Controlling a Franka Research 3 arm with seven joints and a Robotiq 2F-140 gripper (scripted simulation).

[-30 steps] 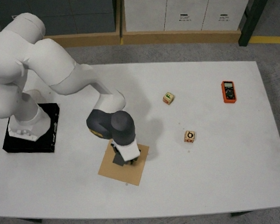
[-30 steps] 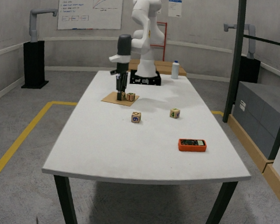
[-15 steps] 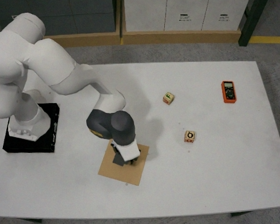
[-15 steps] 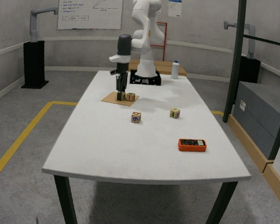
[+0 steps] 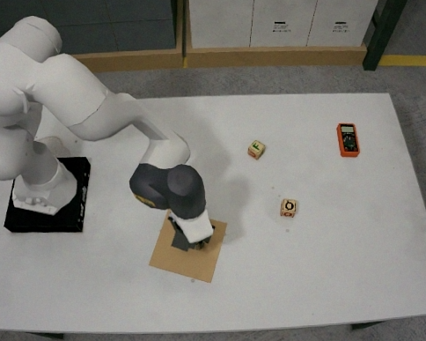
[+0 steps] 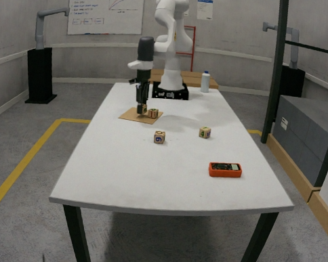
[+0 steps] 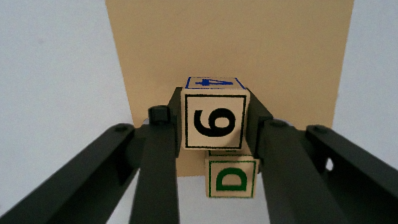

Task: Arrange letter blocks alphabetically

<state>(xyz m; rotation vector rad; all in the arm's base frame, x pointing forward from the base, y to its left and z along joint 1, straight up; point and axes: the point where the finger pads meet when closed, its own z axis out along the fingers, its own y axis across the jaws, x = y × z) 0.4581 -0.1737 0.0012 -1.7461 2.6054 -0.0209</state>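
My hand is 50 mm above the tan mat and 20 mm past it. From my hand the other things lie so: orange multimeter 560 mm ahead, 370 mm to the left, 40 mm below; block 60 mm to the left, 30 mm below, 10 mm ahead; white bottle 650 mm behind, 450 mm to the left, 20 mm above.
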